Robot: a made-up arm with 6 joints.
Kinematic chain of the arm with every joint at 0, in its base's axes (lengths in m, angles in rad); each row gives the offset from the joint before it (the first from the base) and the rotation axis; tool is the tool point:
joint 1: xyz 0 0 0.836 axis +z
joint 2: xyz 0.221 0 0 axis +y
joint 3: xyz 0 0 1.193 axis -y
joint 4: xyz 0 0 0.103 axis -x
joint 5: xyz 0.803 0 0 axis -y
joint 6: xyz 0.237 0 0 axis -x
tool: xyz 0 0 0
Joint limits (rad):
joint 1: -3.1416..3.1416
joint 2: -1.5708..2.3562
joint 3: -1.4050..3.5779
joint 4: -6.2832..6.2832
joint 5: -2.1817..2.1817
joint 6: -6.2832..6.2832
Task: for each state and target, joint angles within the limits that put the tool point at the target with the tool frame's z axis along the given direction. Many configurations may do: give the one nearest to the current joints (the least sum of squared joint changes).
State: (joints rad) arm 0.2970 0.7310 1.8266 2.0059 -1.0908 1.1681
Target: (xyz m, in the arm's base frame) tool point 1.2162 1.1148 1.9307 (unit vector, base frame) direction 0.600 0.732 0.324
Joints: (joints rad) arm 0.8759 1.3598 2.4576 1.8433 -1.3067 0.7301
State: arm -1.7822 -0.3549 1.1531 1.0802 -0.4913 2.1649
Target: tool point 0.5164 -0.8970 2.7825 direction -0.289 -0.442 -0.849
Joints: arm -0.9215 0.1390 0.9521 1.2577 -0.6204 2.5894
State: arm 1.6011 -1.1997 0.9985 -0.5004 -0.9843 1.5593
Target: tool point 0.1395 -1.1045 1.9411 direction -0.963 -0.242 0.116
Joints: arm 1.7015 -1.3704 0.5280 -0.0248 -1.2637 1.4163
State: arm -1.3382 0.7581 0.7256 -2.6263 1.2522 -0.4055
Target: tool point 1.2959 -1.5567 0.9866 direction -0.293 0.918 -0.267
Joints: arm -0.8303 1.0152 0.5578 -2.6705 1.0589 -0.6989
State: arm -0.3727 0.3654 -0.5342 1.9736 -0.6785 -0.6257
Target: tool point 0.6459 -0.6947 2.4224 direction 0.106 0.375 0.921
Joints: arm -0.6758 -0.1660 0.1227 1.7815 -0.6379 -1.3738
